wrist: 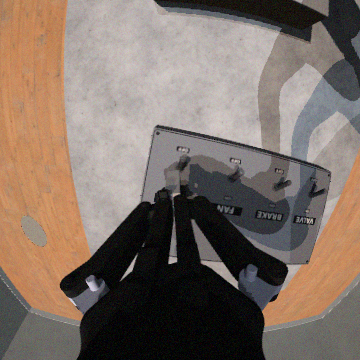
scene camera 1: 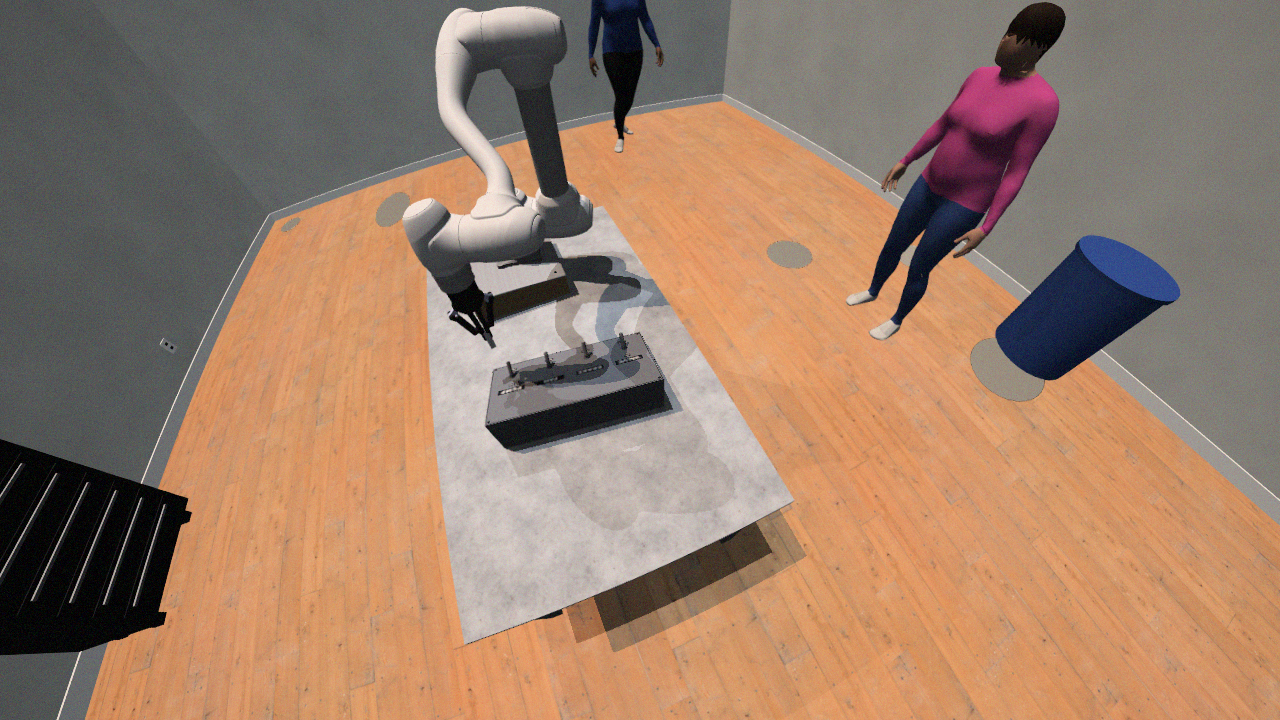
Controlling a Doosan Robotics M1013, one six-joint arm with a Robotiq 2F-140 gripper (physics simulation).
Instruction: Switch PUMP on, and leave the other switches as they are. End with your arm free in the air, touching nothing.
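Frame: origin at the arm's base, x left, y back, z up, level; millimetres.
Where they show: gripper, fingertip midpoint: [wrist: 174,179] [scene camera 1: 492,345].
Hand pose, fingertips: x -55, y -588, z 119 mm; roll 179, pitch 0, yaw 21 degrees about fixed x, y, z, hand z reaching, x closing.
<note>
After its pixels a point has its place.
The grey switch box [scene camera 1: 581,410] {x 160, y -798, z 11 mm} [wrist: 165,145] {x -78, y -579, z -24 mm} stands on the table with a row of four levers. The PUMP lever [scene camera 1: 511,368] {x -34, y -603, z 14 mm} [wrist: 183,162] {x -38, y -590, z 28 mm} is at the left end in both views, close to its OFF mark in the wrist view; its name label is hidden behind the fingers. The FAN lever [scene camera 1: 548,360] {x 83, y -601, z 11 mm} [wrist: 236,173] {x 74, y -588, z 19 mm}, BRAKE lever [scene camera 1: 586,349] {x 204, y -592, z 13 mm} [wrist: 282,183] {x 193, y -584, z 15 mm} and VALVE lever [scene camera 1: 622,341] {x 319, y -589, z 11 mm} [wrist: 316,189] {x 314, y -581, z 9 mm} also stand near their OFF marks. My gripper [scene camera 1: 489,342] {x -55, y -588, z 119 mm} [wrist: 174,179] {x -55, y -588, z 119 mm} is shut and empty, in the air near the PUMP end, apart from the levers in the scene view.
A second box [scene camera 1: 529,291] {x 28, y -227, z -24 mm} [wrist: 245,15] stands behind the switch box, near the arm's base. The pale table [scene camera 1: 501,537] {x -123, y -1069, z -96 mm} [wrist: 110,90] {x -241, y -493, z -96 mm} carries both. A person in pink [scene camera 1: 998,134], a person in blue [scene camera 1: 622,35] and a blue drum [scene camera 1: 1078,313] are away from the table.
</note>
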